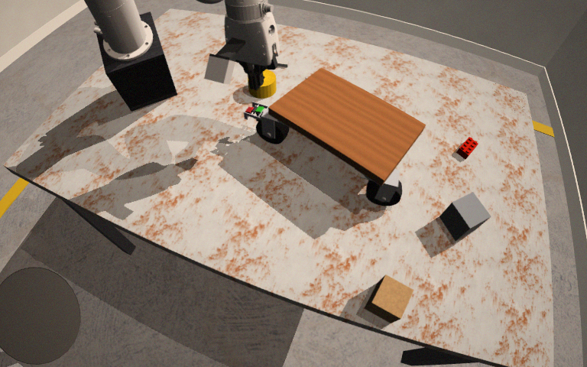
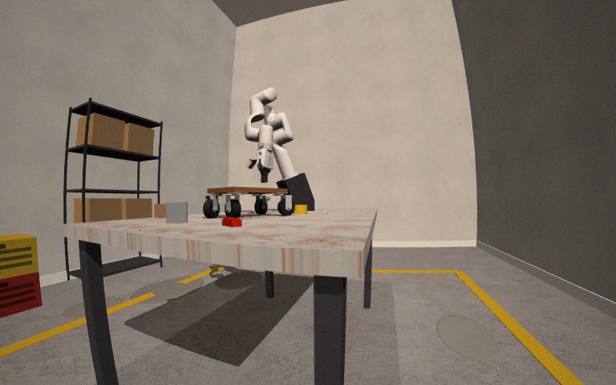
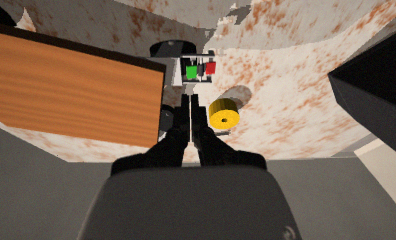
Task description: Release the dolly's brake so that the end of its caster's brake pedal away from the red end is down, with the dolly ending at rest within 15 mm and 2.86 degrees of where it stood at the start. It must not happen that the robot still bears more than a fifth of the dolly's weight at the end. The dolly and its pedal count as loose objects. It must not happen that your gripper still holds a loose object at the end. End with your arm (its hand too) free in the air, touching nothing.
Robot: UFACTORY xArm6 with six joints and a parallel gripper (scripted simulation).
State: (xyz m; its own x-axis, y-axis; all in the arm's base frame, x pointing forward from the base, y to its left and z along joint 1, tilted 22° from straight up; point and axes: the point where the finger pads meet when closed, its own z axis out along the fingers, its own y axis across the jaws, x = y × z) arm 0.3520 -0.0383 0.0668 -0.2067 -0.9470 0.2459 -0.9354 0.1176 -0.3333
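My hand is 100 mm above the brake pedal and 10 mm past it. From my hand the other things lie so: grey cube: 510 mm ahead, 150 mm to the right, 150 mm below; yellow ring: 180 mm to the left, 160 mm below, 50 mm behind; tan cube: 360 mm to the right, 350 mm ahead, 150 mm below.
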